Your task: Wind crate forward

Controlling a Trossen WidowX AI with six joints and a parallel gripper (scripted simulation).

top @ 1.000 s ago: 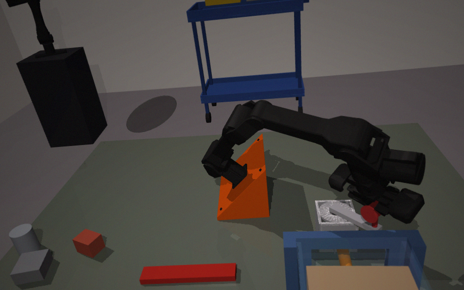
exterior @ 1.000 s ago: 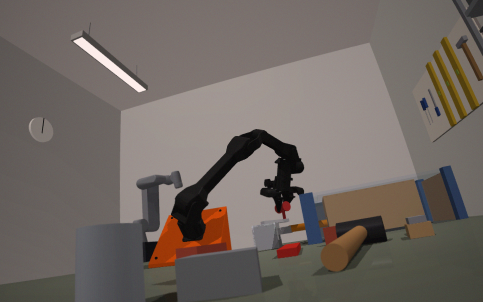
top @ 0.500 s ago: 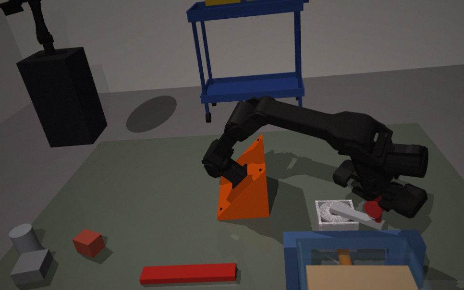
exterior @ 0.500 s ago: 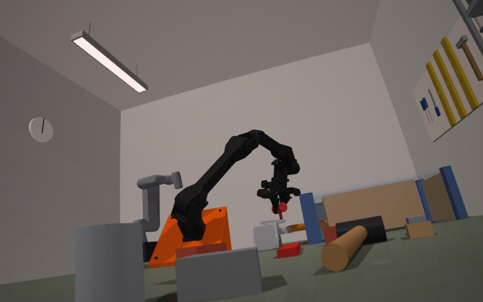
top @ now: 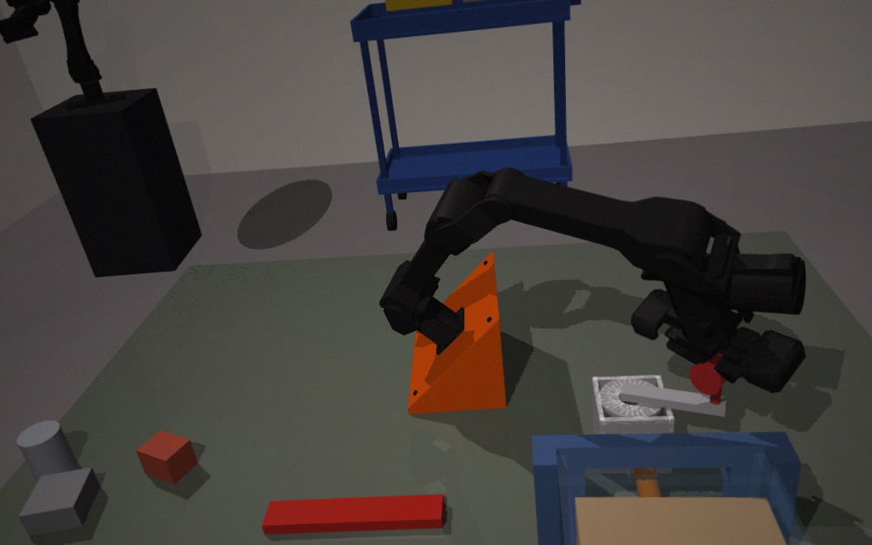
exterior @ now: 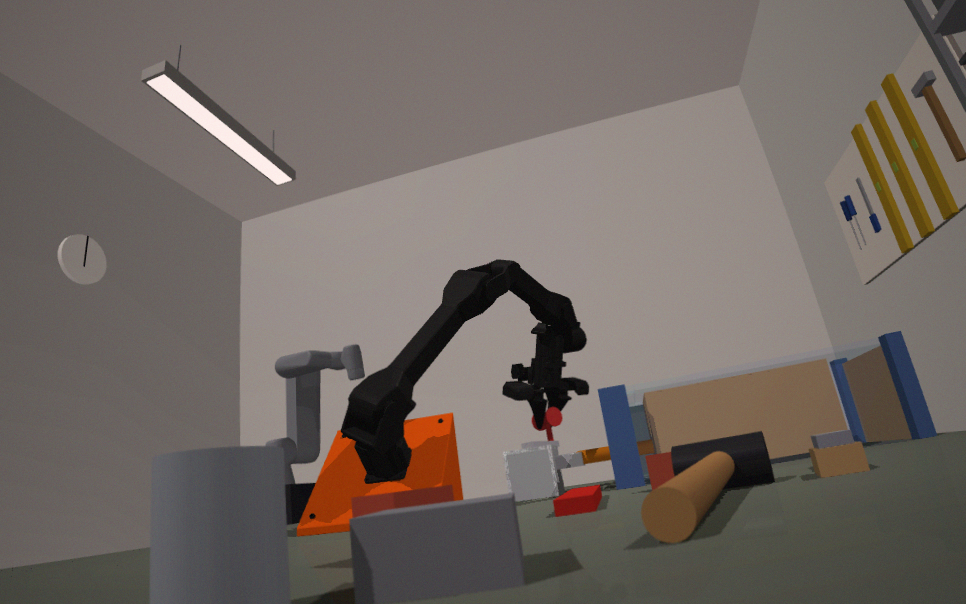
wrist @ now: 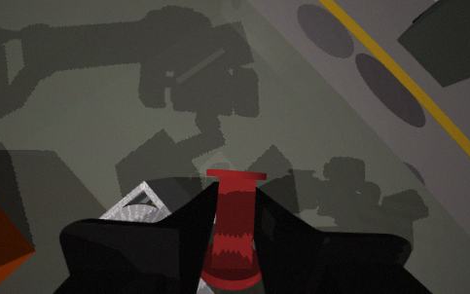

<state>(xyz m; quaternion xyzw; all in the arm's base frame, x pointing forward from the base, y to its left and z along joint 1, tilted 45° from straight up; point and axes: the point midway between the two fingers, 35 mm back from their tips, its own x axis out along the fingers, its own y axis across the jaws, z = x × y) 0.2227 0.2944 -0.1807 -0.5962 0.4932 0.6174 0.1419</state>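
Right now my gripper tip is 50 mm to the left of the grey crank arm and 30 mm above it. The rest, counted from my gripper tip: frame: 140 mm ahead, 120 mm to the right, 30 mm below; grey winch: 110 mm to the right, 100 mm below, 40 mm behind; red knob: 10 mm to the right, 10 mm ahead.
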